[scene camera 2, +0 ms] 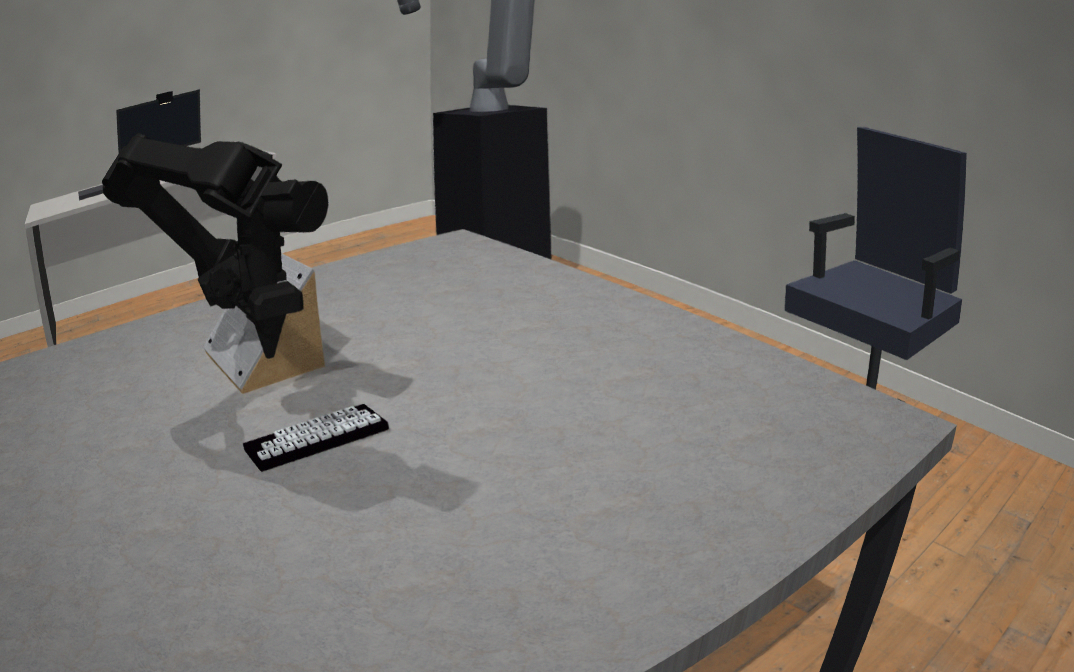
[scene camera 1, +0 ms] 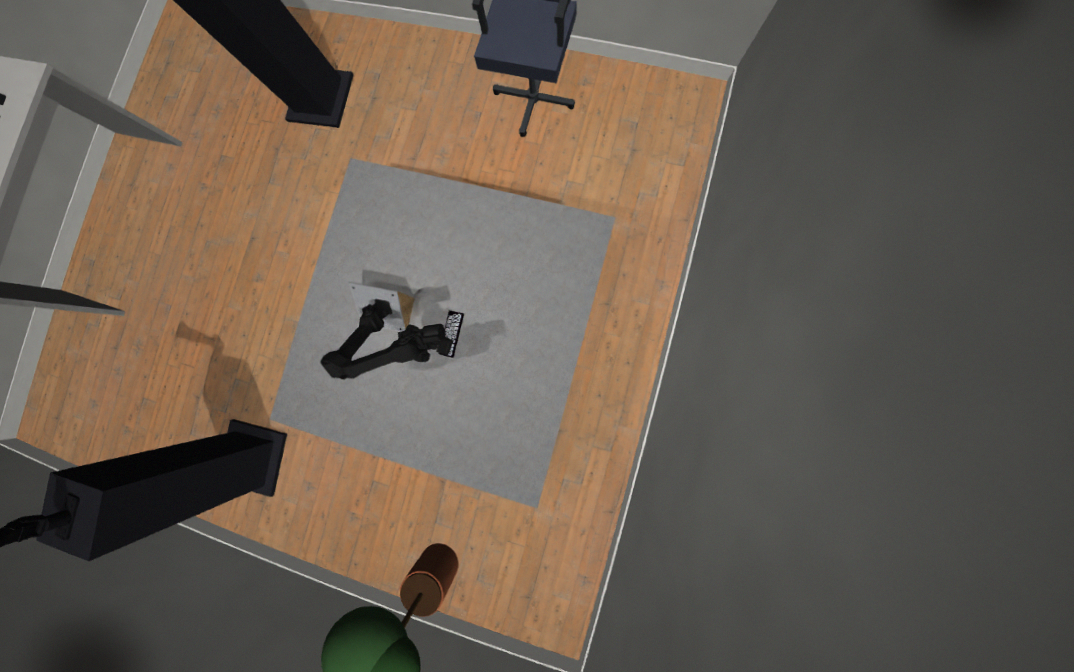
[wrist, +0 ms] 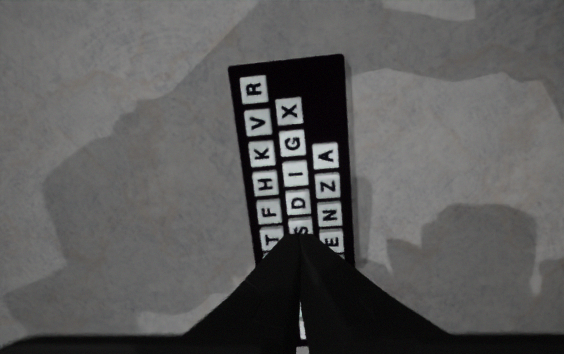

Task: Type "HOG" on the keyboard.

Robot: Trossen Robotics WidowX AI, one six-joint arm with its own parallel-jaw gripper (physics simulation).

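Places are measured from the arm's base along level axes (x ahead, y left, z up), in millimetres.
Pixels of known places: gripper, between the fingertips: (scene camera 2: 270, 357) (scene camera 1: 437, 341) (wrist: 298, 247); arm's base, origin of its link: (scene camera 1: 383, 306).
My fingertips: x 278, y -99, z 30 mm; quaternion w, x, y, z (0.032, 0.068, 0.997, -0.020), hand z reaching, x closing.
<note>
Ahead of a thing's pixels: the offset from my fingertips to its top centre. Level surfaces: height alone.
A black keyboard {42 mm left, 5 mm ahead, 109 mm down} (scene camera 1: 453, 333) (scene camera 2: 316, 438) (wrist: 325, 75) with white letter keys lies flat on the table. My gripper (scene camera 2: 270, 355) (wrist: 298, 247) is shut with nothing between its fingers. In scene camera 2 it hangs well above the table, apart from the keyboard. In the wrist view its tips cover part of the S key {47 mm left, 5 mm ahead, 109 mm down} (wrist: 300, 228). The H key {13 mm left, 23 mm ahead, 109 mm down} (wrist: 265, 184) and the G key {10 mm right, 4 mm ahead, 109 mm down} (wrist: 292, 143) show in the wrist view, ahead of the tips. The O key cannot be made out in the wrist view; the fingers hide the near part of the keyboard.
The arm's base stands on a wooden wedge block (scene camera 1: 406, 307) (scene camera 2: 297, 340) with a light metal plate (scene camera 2: 236, 360), behind the keyboard on the grey table {127 mm down} (scene camera 1: 491, 420) (scene camera 2: 554, 475). A chair (scene camera 1: 526, 39) (scene camera 2: 871, 301) and a black pedestal (scene camera 2: 491, 182) stand beyond the table.
</note>
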